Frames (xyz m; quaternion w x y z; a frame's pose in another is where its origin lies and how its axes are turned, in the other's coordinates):
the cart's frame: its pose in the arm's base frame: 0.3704 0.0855 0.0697 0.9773 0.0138 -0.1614 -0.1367
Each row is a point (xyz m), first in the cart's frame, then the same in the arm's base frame.
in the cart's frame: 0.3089 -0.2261 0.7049
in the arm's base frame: 0.3672 -0.2039 0.8178
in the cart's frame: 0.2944 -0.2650 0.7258
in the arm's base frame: 0.3371 -0.2370 0.8303
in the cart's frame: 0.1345 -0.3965 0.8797
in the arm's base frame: 0.1079 -0.3175 0.9170
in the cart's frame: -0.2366 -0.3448 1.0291
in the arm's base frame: -0.2641 -0.1644 0.9465
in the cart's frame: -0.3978 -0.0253 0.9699
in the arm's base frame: -0.3081 0.1858 0.8629
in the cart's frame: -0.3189 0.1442 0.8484
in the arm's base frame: -0.1529 0.3254 0.7844
